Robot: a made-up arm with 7 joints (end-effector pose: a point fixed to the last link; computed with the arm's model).
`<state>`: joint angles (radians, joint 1 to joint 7).
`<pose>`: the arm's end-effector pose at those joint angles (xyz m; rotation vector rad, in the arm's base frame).
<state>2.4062 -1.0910 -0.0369 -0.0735 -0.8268 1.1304 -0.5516</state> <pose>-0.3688 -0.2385 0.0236 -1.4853 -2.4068 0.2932</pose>
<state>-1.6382 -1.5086 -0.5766 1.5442 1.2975 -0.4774 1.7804</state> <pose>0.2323 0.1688 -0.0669 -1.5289 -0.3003 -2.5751</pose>
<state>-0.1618 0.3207 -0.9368 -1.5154 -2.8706 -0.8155 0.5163</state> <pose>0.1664 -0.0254 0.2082 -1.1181 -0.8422 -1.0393</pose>
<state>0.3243 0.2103 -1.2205 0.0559 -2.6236 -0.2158 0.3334</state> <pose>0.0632 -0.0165 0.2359 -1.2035 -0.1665 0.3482</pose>
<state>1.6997 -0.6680 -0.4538 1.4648 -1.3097 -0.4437 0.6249</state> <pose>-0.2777 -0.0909 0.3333 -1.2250 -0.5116 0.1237</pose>
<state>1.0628 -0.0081 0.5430 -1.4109 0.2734 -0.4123 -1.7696</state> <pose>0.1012 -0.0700 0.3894 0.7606 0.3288 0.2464</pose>
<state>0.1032 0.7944 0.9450 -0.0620 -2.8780 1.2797 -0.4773</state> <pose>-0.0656 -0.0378 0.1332 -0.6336 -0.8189 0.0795</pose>
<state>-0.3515 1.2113 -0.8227 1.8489 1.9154 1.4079 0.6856</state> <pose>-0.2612 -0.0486 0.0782 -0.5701 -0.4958 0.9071</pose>
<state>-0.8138 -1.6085 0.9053 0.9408 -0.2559 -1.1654 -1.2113</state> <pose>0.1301 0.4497 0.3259 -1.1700 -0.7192 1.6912</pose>
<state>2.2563 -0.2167 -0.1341 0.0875 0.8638 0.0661 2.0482</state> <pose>-0.1895 -0.1981 0.4016 -0.3004 2.6660 1.1305</pose>
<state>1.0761 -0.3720 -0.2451 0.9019 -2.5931 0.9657 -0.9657</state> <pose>-0.0161 -0.1070 0.4572 0.8988 2.1900 -1.0471</pose>
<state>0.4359 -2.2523 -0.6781 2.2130 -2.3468 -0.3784 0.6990</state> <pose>-0.3559 0.1564 0.5400 3.0224 -0.2100 -0.3502</pose>
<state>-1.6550 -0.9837 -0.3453 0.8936 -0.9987 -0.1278 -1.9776</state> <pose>0.1831 0.1907 -0.0714 -0.1491 -0.0166 2.1373</pose>
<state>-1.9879 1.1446 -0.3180 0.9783 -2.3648 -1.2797 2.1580</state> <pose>0.0090 -0.0398 0.2491 1.7504 1.2387 -2.1862</pose>
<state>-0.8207 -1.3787 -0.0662 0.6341 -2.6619 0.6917 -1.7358</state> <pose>0.2602 0.2965 0.3033 -1.2050 2.2730 -1.6497</pose>
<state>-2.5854 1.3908 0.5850 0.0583 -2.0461 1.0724 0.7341</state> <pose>0.0856 0.1813 0.3112 0.0293 2.5418 -1.4093</pose>
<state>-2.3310 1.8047 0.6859 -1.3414 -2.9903 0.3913 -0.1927</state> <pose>-0.0619 0.2084 0.3412 1.3004 -1.1266 0.9549</pose>
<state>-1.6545 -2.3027 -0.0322 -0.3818 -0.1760 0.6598 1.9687</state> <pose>0.1896 0.5896 0.1382 0.8260 -1.8983 0.1031</pose>
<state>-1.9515 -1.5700 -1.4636 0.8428 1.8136 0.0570 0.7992</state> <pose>0.2433 0.1445 -0.2004 0.4883 -0.4617 3.0142</pose>
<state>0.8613 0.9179 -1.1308 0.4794 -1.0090 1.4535 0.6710</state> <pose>0.0713 -0.0849 0.2038 -0.4155 1.7781 2.4038</pose>
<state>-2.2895 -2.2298 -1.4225 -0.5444 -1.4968 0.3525 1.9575</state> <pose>0.0090 0.3637 -0.1289 -1.7763 1.9039 0.2216</pose>
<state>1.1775 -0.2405 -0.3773 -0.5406 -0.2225 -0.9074 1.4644</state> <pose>0.0453 -0.1156 0.5611 1.6252 1.5917 0.3803</pose>
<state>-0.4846 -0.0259 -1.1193 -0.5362 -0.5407 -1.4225 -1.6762</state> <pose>0.2781 -0.1047 0.2476 2.9480 -0.4611 0.7509</pose>
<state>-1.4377 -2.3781 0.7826 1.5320 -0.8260 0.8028 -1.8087</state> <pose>0.1463 0.4833 0.2764 -1.6108 0.0009 -1.7368</pose>
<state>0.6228 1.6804 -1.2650 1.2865 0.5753 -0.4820 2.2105</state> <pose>-0.3259 0.0963 -0.0104 0.8660 -0.9615 1.3336</pose>
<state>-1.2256 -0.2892 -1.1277 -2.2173 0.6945 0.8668 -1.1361</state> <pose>0.2252 0.0281 0.2067 -0.4126 -0.0828 -0.4860</pose>
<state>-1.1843 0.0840 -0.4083 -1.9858 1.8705 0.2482 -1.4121</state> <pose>0.1210 -0.1257 0.1667 0.9486 0.7131 -1.6350</pose>
